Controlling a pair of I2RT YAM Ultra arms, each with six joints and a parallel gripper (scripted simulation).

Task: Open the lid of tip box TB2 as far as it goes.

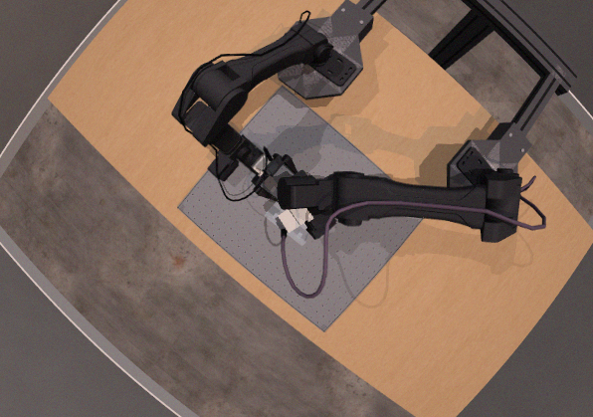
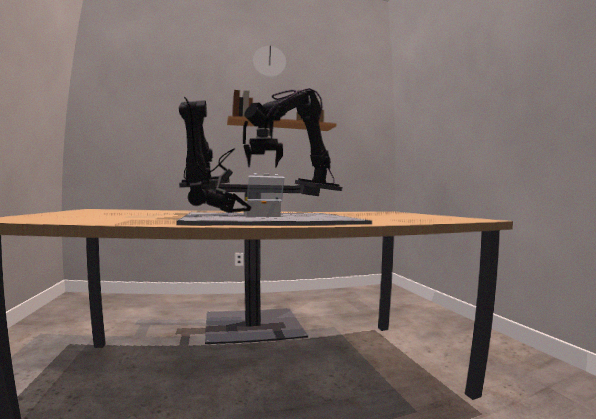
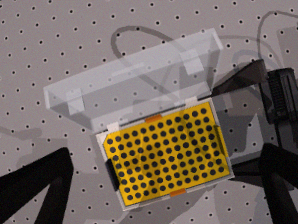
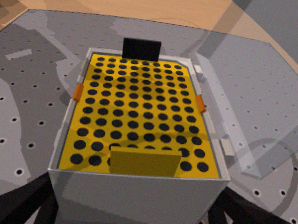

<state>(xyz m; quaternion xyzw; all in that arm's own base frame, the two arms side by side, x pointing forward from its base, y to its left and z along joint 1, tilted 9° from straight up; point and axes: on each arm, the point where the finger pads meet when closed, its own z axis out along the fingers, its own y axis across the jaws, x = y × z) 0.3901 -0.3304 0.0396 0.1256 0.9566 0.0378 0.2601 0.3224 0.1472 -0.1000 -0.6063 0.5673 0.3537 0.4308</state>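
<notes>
The holed insert is 50 mm to the left of my right hand and 30 mm above it. The rest, counted from my right hand: tip box: 50 mm to the left, 40 mm above, 10 mm ahead.
</notes>
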